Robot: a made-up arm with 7 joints. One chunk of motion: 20 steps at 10 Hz.
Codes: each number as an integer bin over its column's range. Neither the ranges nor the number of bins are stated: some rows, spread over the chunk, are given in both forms.
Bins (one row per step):
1: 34 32 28 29 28 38
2: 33 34 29 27 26 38
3: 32 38 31 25 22 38
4: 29 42 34 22 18 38
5: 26 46 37 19 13 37
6: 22 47 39 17 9 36
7: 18 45 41 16 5 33
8: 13 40 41 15 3 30
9: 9 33 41 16 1 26
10: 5 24 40 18 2 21
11: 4 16 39 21 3 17
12: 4 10 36 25 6 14
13: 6 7 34 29 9 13
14: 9 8 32 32 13 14
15: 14 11 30 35 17 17
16: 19 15 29 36 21 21
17: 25 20 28 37 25 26
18: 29 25 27 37 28 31
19: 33 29 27 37 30 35
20: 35 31 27 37 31 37
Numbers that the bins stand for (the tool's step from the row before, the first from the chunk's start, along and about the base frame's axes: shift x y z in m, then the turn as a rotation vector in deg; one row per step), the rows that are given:
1: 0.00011 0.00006 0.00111 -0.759 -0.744 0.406
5: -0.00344 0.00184 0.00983 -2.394 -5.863 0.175
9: -0.01100 0.00019 0.01370 -2.884 -9.959 -2.375
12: -0.01322 -0.00273 0.00886 -1.413 -8.252 -5.156
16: -0.00656 -0.00210 0.00208 0.386 -3.133 -3.533
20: 0.00056 -0.00006 0.00014 0.549 0.279 0.175
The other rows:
2: -0.00033 0.00032 0.00208 -1.086 -1.427 0.406
3: -0.00078 0.00083 0.00402 -1.413 -2.792 0.406
4: -0.00211 0.00133 0.00692 -1.903 -4.157 0.406
6: -0.00522 0.00197 0.01176 -2.721 -7.229 -0.057
7: -0.00700 0.00171 0.01370 -2.884 -8.594 -0.752
8: -0.00922 0.00108 0.01370 -3.048 -9.276 -1.448
10: -0.01278 -0.00095 0.01273 -2.557 -9.617 -3.533
11: -0.01322 -0.00197 0.01176 -2.067 -9.276 -4.460
13: -0.01233 -0.00311 0.00692 -0.759 -7.229 -5.387
14: -0.01100 -0.00298 0.00498 -0.268 -5.863 -5.156
15: -0.00878 -0.00260 0.00305 0.222 -4.498 -4.460
17: -0.00389 -0.00146 0.00111 0.549 -1.768 -2.375
18: -0.00211 -0.00083 0.00014 0.549 -0.744 -1.216
19: -0.00033 -0.00032 0.00014 0.549 -0.062 -0.289

